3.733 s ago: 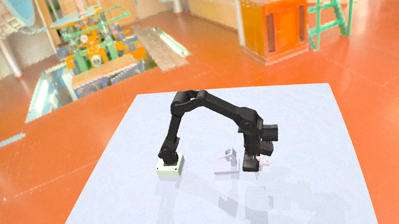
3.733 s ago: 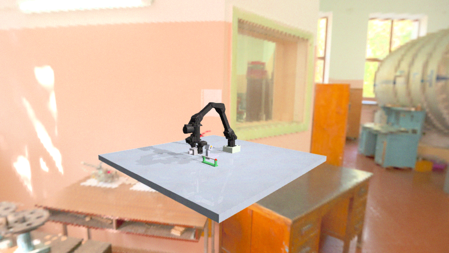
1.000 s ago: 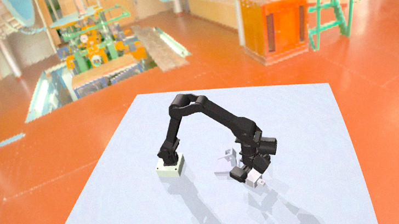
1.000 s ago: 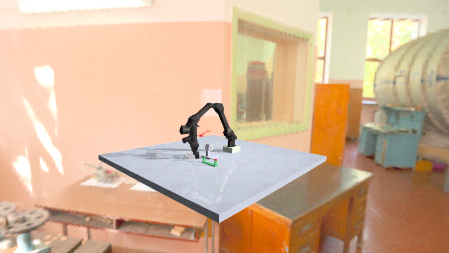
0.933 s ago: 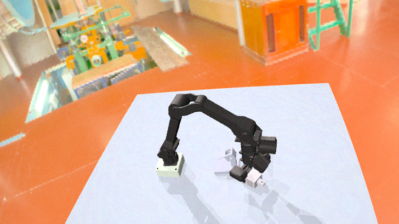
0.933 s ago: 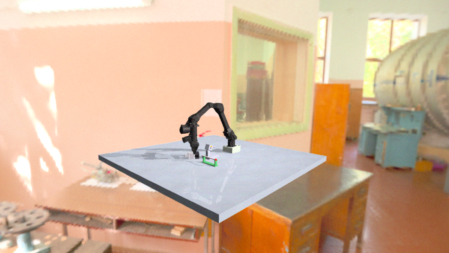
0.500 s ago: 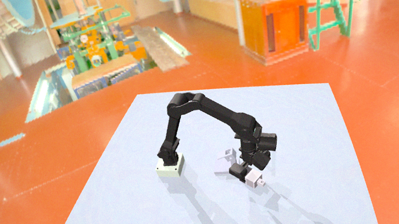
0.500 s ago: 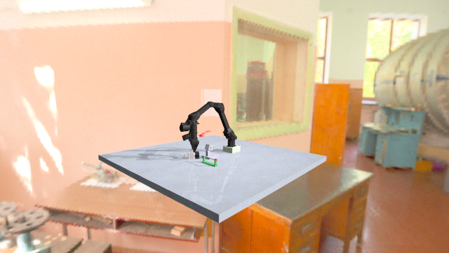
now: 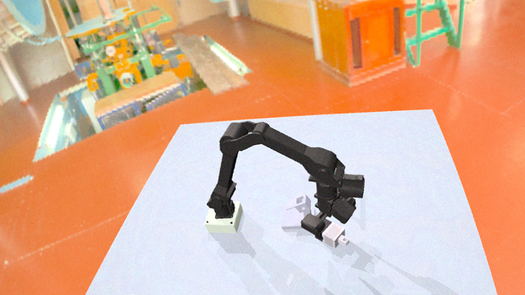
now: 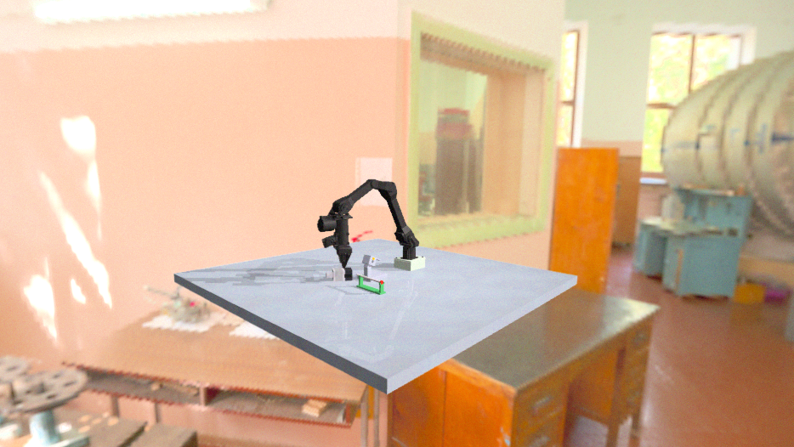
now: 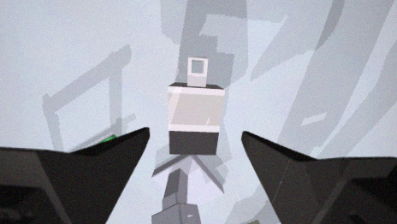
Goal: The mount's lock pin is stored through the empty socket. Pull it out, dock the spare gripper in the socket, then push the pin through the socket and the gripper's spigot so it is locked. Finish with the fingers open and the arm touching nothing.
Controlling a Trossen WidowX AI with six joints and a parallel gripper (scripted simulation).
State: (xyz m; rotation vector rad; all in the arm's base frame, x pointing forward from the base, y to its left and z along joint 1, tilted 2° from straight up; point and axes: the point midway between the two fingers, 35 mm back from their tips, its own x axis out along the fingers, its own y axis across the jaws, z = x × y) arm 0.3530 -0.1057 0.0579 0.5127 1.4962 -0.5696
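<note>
The spare gripper is 10 mm ahead of my gripper tip, 10 mm to the right of it and 40 mm below it. Also, from my gripper tip: green cradle: 40 mm ahead, 190 mm to the left, 40 mm below; then mount: 90 mm behind, 90 mm to the left, 10 mm below.
</note>
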